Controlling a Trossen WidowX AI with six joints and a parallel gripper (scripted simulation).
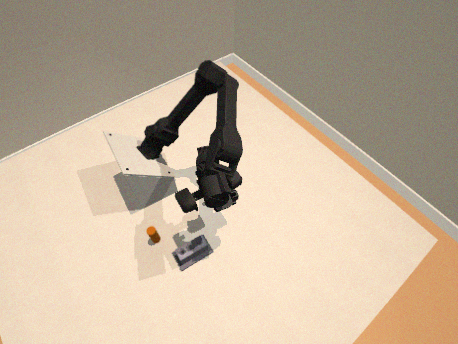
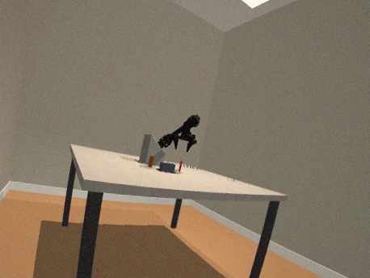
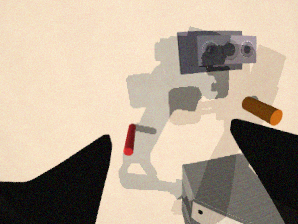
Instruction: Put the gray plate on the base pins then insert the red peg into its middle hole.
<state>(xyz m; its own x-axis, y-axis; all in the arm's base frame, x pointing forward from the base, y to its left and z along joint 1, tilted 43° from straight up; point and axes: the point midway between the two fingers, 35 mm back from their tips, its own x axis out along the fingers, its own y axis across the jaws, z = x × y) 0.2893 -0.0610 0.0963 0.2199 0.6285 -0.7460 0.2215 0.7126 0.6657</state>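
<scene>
Right now my gripper tip is 60 mm past the red peg, 70 mm to the right of it and 120 mm above it. From my gripper tip the other things lie so: orange cylinder: 90 mm behind, 180 mm to the right, 120 mm below; gray plate: 30 mm ahead, 120 mm to the right, 110 mm below; base: 30 mm ahead, 120 mm to the right, 150 mm below.
</scene>
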